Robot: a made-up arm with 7 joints. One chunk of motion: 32 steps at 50 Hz.
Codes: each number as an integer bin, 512 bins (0 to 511) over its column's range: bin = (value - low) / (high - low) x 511, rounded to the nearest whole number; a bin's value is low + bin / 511 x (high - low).
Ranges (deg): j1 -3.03..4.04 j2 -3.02..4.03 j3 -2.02..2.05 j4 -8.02..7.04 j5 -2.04..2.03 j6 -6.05..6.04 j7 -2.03..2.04
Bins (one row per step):
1: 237 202 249 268 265 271 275
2: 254 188 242 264 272 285 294
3: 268 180 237 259 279 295 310
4: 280 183 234 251 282 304 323
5: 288 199 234 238 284 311 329
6: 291 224 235 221 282 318 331
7: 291 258 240 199 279 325 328
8: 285 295 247 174 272 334 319
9: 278 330 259 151 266 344 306
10: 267 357 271 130 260 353 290
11: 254 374 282 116 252 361 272
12: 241 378 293 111 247 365 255
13: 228 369 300 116 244 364 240
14: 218 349 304 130 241 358 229
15: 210 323 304 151 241 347 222
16: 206 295 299 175 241 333 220
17: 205 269 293 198 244 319 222
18: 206 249 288 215 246 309 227
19: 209 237 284 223 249 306 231
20: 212 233 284 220 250 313 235
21: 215 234 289 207 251 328 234
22: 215 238 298 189 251 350 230
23: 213 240 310 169 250 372 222
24: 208 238 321 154 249 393 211
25: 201 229 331 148 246 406 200
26: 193 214 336 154 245 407 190
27: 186 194 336 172 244 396 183
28: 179 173 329 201 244 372 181
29: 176 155 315 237 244 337 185
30: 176 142 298 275 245 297 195
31: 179 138 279 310 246 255 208
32: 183 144 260 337 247 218 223
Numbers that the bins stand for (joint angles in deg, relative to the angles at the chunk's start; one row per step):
1: 0.25 -0.23 -0.04 -0.12 0.07 0.36 0.16
2: 0.48 -0.43 -0.09 -0.24 0.13 0.69 0.31
3: 0.68 -0.54 -0.13 -0.39 0.18 0.93 0.44
4: 0.84 -0.50 -0.16 -0.62 0.21 1.14 0.54
5: 0.95 -0.27 -0.16 -1.01 0.22 1.31 0.59
6: 1.00 0.07 -0.15 -1.51 0.21 1.47 0.61
7: 1.00 0.54 -0.11 -2.16 0.18 1.64 0.58
8: 0.91 1.05 -0.05 -2.89 0.13 1.85 0.51
9: 0.82 1.53 0.04 -3.57 0.08 2.09 0.41
10: 0.66 1.91 0.14 -4.19 0.03 2.30 0.28
11: 0.48 2.14 0.23 -4.60 -0.03 2.49 0.14
12: 0.30 2.20 0.31 -4.75 -0.07 2.59 0.00
13: 0.12 2.07 0.37 -4.60 -0.10 2.56 -0.12
14: -0.01 1.79 0.40 -4.19 -0.12 2.42 -0.21
15: -0.12 1.44 0.40 -3.57 -0.12 2.16 -0.26
16: -0.18 1.05 0.36 -2.86 -0.12 1.83 -0.28
17: -0.19 0.69 0.31 -2.18 -0.10 1.50 -0.26
18: -0.18 0.42 0.27 -1.68 -0.08 1.26 -0.22
19: -0.14 0.25 0.24 -1.45 -0.06 1.19 -0.19
20: -0.10 0.19 0.24 -1.54 -0.05 1.36 -0.16
21: -0.06 0.21 0.28 -1.92 -0.04 1.71 -0.17
22: -0.06 0.26 0.35 -2.45 -0.04 2.23 -0.20
23: -0.08 0.29 0.45 -3.04 -0.05 2.75 -0.26
24: -0.15 0.26 0.54 -3.48 -0.06 3.25 -0.35
25: -0.25 0.14 0.62 -3.66 -0.08 3.56 -0.44
26: -0.36 -0.07 0.66 -3.48 -0.09 3.58 -0.52
27: -0.46 -0.34 0.66 -2.95 -0.10 3.32 -0.57
28: -0.55 -0.63 0.60 -2.10 -0.10 2.75 -0.59
29: -0.59 -0.88 0.49 -1.04 -0.10 1.92 -0.56
30: -0.59 -1.06 0.35 0.08 -0.09 0.98 -0.48
31: -0.55 -1.12 0.20 1.12 -0.08 -0.02 -0.37
32: -0.50 -1.03 0.05 1.91 -0.07 -0.89 -0.25

